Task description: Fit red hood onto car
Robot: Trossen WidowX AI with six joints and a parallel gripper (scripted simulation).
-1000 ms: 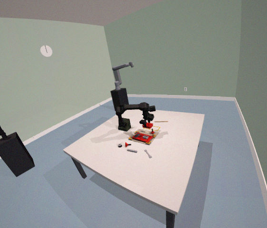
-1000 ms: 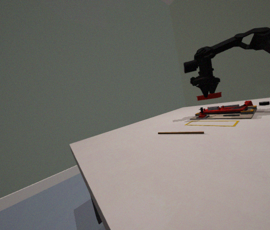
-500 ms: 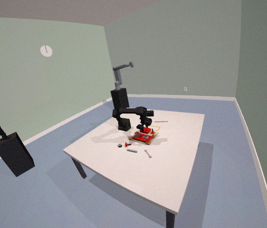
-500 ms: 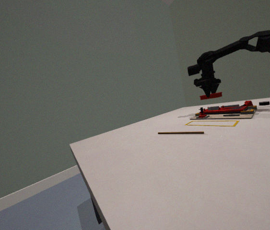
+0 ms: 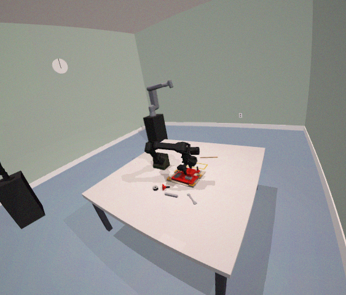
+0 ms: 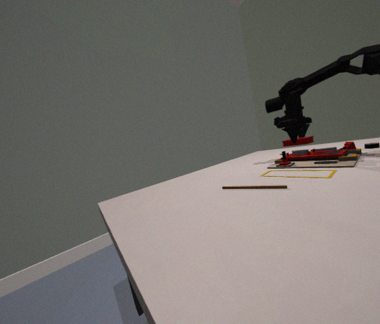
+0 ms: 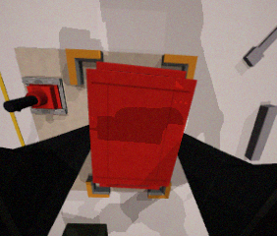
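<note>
Now: the grey engine block 60 mm below my gripper tip. Also, from my gripper tip: wrench: 170 mm to the right, 140 mm ahead, 80 mm below; then red hood: 10 mm above; then black wheel: 220 mm to the right, 170 mm behind, 70 mm below.
</note>
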